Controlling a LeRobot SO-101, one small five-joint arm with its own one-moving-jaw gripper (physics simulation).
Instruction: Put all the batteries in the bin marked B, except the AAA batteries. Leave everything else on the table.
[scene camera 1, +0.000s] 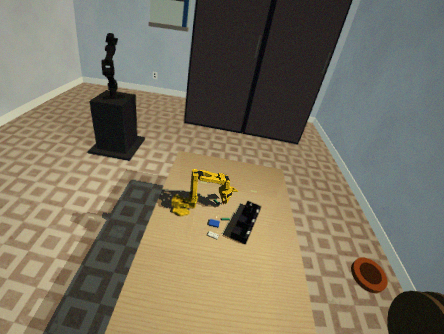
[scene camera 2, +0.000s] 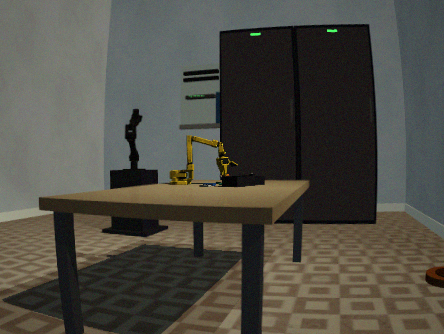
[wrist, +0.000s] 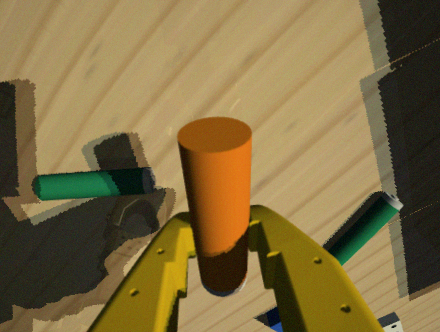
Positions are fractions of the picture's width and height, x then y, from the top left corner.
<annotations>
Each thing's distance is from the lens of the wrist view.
green battery (wrist: 0.88, 0.62): 14 cm
orange battery (wrist: 0.49, 0.46): 4 cm
green battery (wrist: 0.30, 0.55): 10 cm
</annotations>
